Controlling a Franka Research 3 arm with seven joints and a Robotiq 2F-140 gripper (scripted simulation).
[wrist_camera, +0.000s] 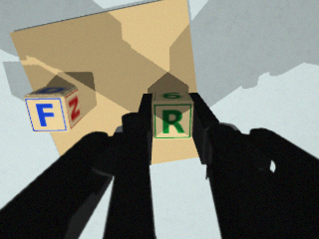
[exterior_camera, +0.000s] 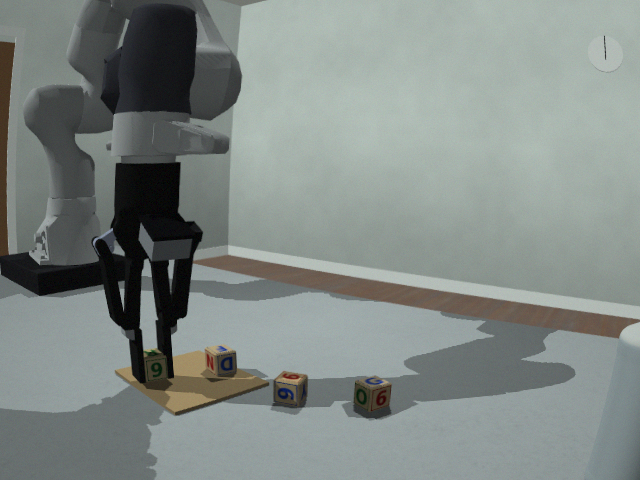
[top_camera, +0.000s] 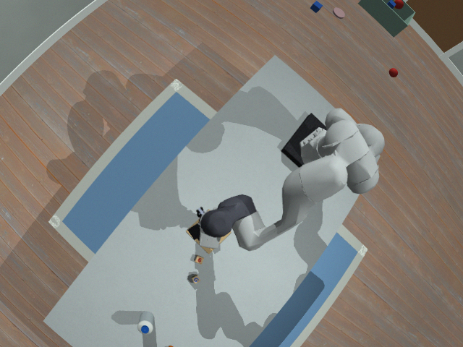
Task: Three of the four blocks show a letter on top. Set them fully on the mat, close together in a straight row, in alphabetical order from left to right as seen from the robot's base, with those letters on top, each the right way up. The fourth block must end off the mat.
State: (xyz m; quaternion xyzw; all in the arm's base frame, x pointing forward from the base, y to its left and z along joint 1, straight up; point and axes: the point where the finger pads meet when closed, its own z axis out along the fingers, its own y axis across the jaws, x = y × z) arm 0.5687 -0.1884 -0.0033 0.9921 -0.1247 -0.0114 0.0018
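My hand is 2 cm short of the tan mat, 4 cm to the right of it and 4 cm above it. Also, from my hand: block 3 cm ahead, 9 cm to the left, 2 cm below.
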